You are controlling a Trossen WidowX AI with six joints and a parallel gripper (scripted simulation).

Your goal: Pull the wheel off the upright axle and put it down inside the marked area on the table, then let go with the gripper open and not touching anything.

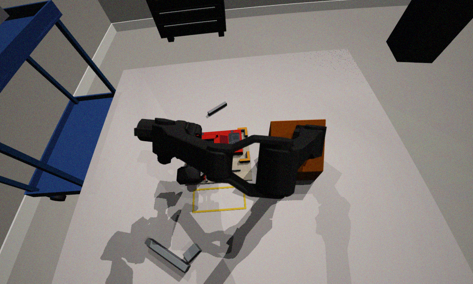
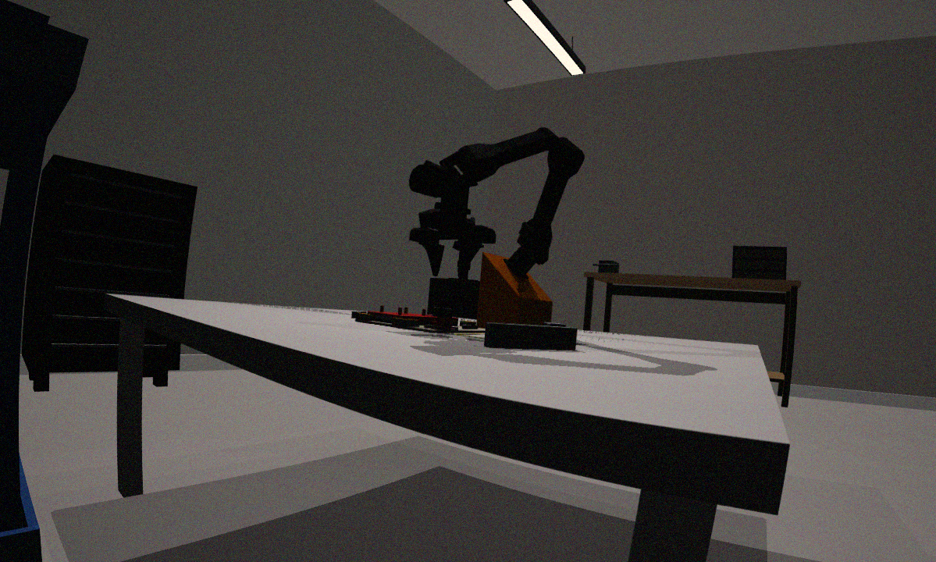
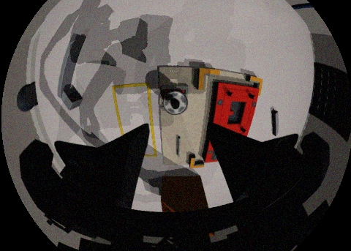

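My gripper tip is 1 cm short of the grey wheel and 7 cm above it. From my gripper tip the other things lie so: grey bar (1 cm behind, 33 cm to the right, 10 cm below).
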